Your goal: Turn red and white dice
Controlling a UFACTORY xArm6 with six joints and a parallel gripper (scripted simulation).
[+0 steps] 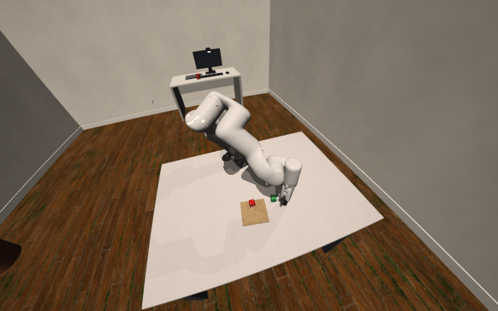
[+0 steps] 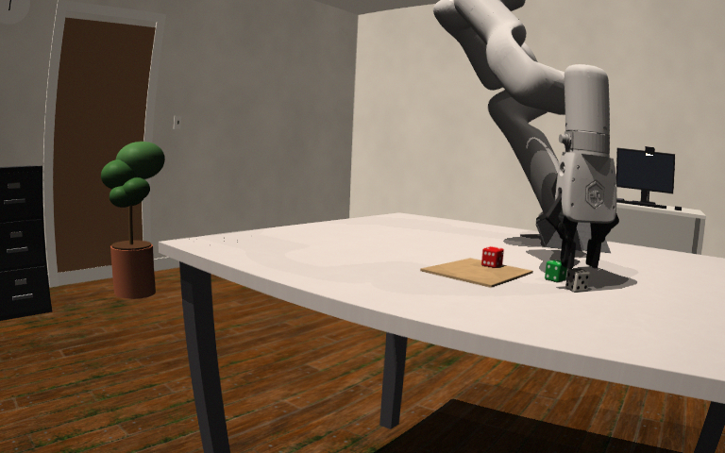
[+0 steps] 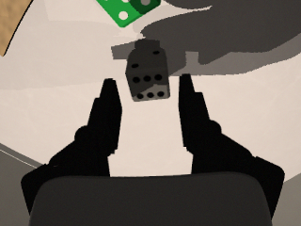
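The white die lies 40 mm below my hand. The rest, counted from my hand: red die (170 mm to the right, 70 mm behind, 40 mm below); green die (50 mm to the right, 50 mm behind, 40 mm below); tan mat (180 mm to the right, 50 mm below, 20 mm behind).
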